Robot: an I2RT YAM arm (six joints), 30 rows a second.
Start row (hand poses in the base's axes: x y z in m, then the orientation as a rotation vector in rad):
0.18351, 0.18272, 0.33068, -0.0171, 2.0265, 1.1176
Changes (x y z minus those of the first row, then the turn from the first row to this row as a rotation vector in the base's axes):
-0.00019, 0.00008, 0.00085, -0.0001, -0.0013, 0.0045
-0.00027, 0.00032, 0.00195, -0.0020, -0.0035, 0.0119
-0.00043, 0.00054, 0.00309, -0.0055, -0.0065, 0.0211
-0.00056, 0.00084, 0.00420, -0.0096, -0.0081, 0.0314
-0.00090, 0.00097, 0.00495, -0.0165, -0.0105, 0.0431
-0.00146, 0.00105, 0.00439, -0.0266, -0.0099, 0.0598
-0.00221, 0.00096, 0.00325, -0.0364, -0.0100, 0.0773
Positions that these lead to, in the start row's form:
0.18332, 0.18280, 0.33153, -0.0224, 2.0263, 1.1200
0.18324, 0.18304, 0.33263, -0.0321, 2.0269, 1.1222
0.18308, 0.18326, 0.33377, -0.0449, 2.0279, 1.1237
0.18295, 0.18356, 0.33488, -0.0584, 2.0308, 1.1256
0.18261, 0.18369, 0.33563, -0.0752, 2.0346, 1.1252
0.18205, 0.18377, 0.33507, -0.0971, 2.0438, 1.1253
0.18130, 0.18368, 0.33393, -0.1202, 2.0522, 1.1260

